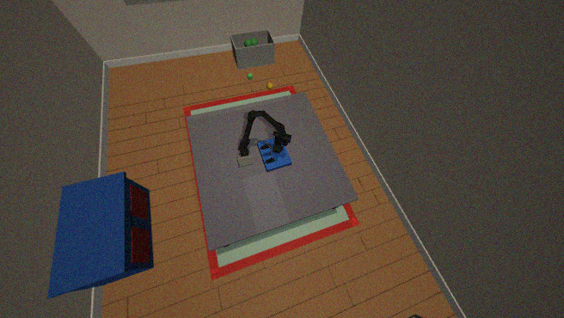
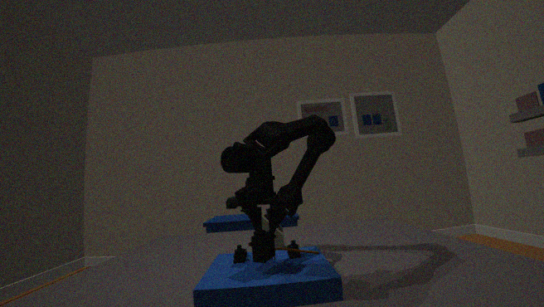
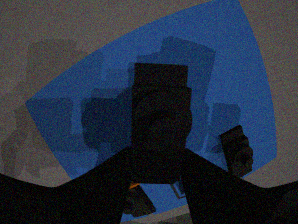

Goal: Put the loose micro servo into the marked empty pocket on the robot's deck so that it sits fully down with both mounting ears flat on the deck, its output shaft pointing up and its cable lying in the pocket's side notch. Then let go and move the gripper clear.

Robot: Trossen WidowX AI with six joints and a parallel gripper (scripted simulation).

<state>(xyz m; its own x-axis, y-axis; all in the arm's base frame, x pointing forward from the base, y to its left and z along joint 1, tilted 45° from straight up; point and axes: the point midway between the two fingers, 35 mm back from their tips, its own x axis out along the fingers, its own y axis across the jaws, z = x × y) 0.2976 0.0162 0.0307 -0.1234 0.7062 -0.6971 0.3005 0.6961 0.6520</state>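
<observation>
Now: gripper tip 10 mm short of the blue robot deck and 100 mm above it.
</observation>
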